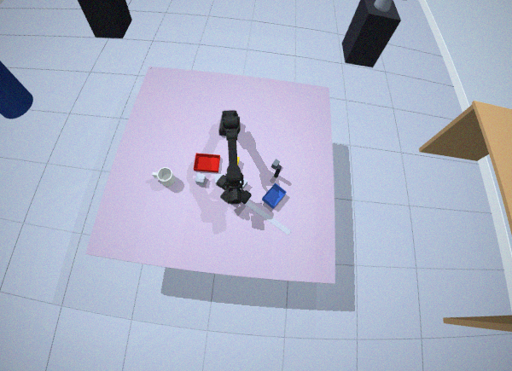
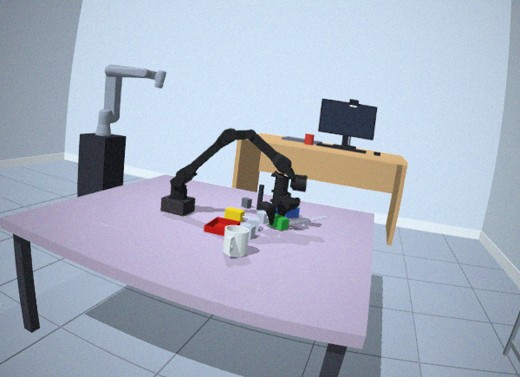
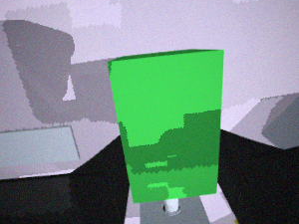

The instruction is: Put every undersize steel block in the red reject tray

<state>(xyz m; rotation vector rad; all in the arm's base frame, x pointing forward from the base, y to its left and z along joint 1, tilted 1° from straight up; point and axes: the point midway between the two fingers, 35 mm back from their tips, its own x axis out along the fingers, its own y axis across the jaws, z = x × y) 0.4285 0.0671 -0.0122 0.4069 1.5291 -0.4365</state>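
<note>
Right now my gripper tip is 15 cm past the yellow gauge, 2 cm to the left of it and 1 cm below it. The rest, counted from my gripper tip: steel block 19 cm to the right, 6 cm behind, 1 cm above; then green GO gauge 2 cm above, 1 cm to the left, 1 cm behind; then grey ruler 19 cm to the left, 11 cm ahead, 1 cm below.
</note>
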